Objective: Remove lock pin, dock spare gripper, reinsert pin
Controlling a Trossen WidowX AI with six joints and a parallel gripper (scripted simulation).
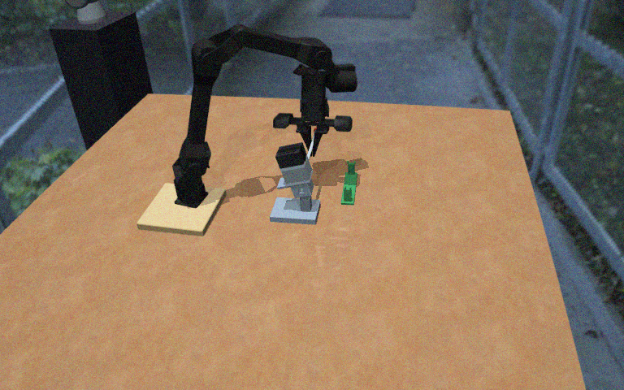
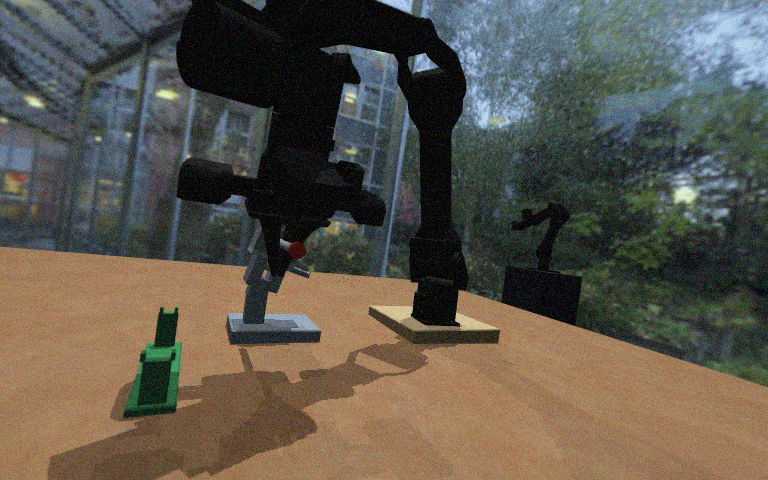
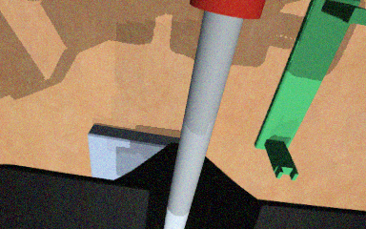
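Right now my gripper tip is 11 cm to the left of the socket and 5 cm above it. Round my gripper tip: spare gripper: 11 cm to the right, 3 cm above; then green cradle: 9 cm ahead, 2 cm to the left, 7 cm below.
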